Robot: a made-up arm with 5 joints. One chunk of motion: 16 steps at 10 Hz.
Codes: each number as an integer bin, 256 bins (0 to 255) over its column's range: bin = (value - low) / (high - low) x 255, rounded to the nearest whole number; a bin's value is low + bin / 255 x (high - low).
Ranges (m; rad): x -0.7..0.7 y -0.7..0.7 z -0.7..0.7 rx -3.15..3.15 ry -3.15..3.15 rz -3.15..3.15
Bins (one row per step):
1: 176 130 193 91 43 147
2: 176 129 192 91 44 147
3: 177 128 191 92 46 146
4: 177 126 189 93 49 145
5: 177 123 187 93 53 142
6: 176 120 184 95 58 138
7: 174 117 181 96 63 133
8: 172 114 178 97 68 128
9: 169 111 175 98 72 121
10: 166 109 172 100 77 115
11: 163 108 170 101 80 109
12: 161 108 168 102 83 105
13: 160 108 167 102 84 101
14: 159 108 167 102 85 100
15: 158 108 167 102 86 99
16: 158 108 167 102 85 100
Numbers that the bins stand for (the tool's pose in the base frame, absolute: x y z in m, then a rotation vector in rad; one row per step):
1: 0.2663 0.0137 0.3596 -0.9018 -2.0876 0.4818
2: 0.2663 0.0082 0.3541 -0.9018 -2.0629 0.4818
3: 0.2718 0.0027 0.3486 -0.8771 -2.0135 0.4571
4: 0.2718 -0.0082 0.3376 -0.8524 -1.9394 0.4324
5: 0.2718 -0.0247 0.3267 -0.8524 -1.8406 0.3582
6: 0.2663 -0.0412 0.3102 -0.8029 -1.7171 0.2594
7: 0.2553 -0.0576 0.2937 -0.7782 -1.5935 0.1359
8: 0.2443 -0.0741 0.2773 -0.7535 -1.4700 0.0124
9: 0.2278 -0.0906 0.2608 -0.7288 -1.3712 -0.1606
10: 0.2114 -0.1016 0.2443 -0.6794 -1.2476 -0.3088
11: 0.1949 -0.1071 0.2333 -0.6547 -1.1735 -0.4571
12: 0.1839 -0.1071 0.2224 -0.6300 -1.0994 -0.5559
13: 0.1784 -0.1071 0.2169 -0.6300 -1.0747 -0.6547
14: 0.1729 -0.1071 0.2169 -0.6300 -1.0500 -0.6794
15: 0.1675 -0.1071 0.2169 -0.6300 -1.0253 -0.7041
16: 0.1675 -0.1071 0.2169 -0.6300 -1.0500 -0.6794

